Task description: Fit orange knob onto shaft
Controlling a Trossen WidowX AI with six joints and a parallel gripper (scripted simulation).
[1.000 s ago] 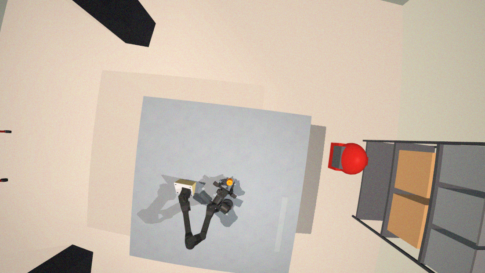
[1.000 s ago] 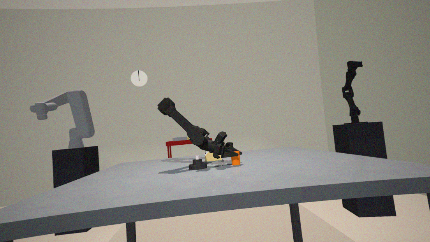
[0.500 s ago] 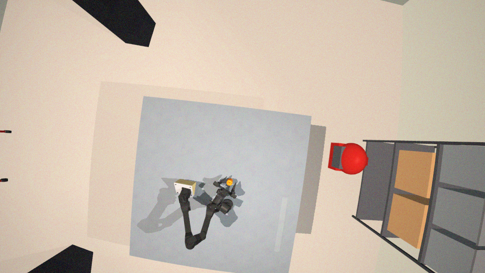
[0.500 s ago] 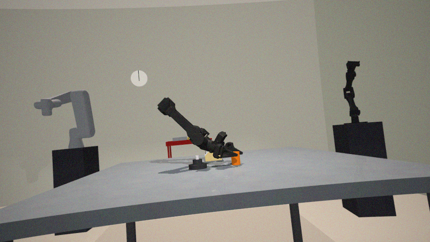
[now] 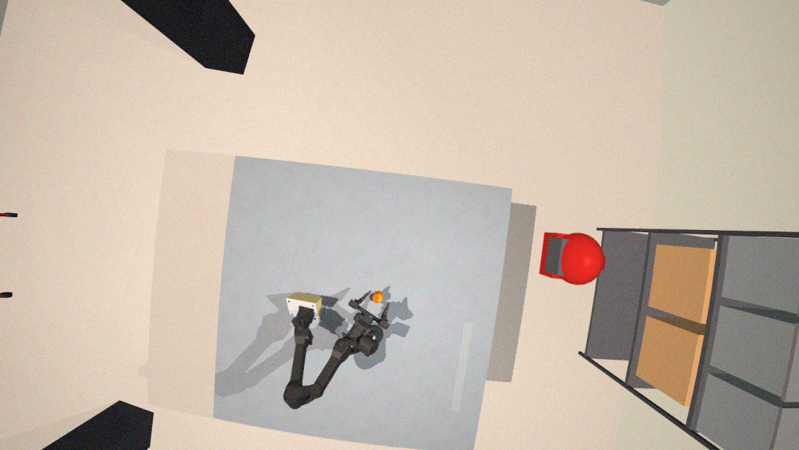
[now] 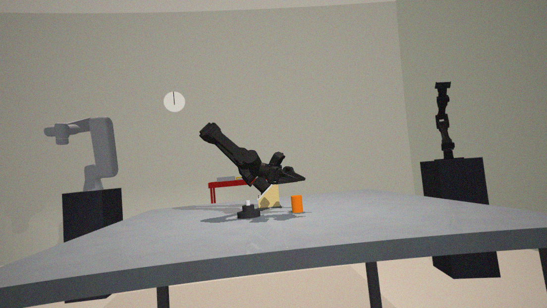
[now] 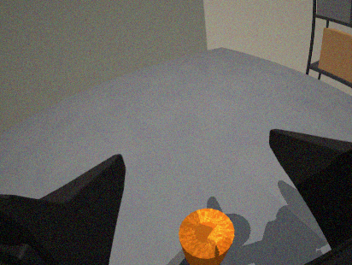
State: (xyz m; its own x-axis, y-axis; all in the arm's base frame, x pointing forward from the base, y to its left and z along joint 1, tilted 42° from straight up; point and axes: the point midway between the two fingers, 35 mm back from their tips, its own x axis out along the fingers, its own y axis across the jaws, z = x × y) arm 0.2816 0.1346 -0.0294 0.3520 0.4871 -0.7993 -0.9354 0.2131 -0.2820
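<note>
My gripper tip is now 70 mm above the orange knob, 30 mm to the left of it and 10 mm past it. From my gripper tip the other things lie so: round black pedestal (210 mm to the right, 90 mm below, 10 mm ahead).
</note>
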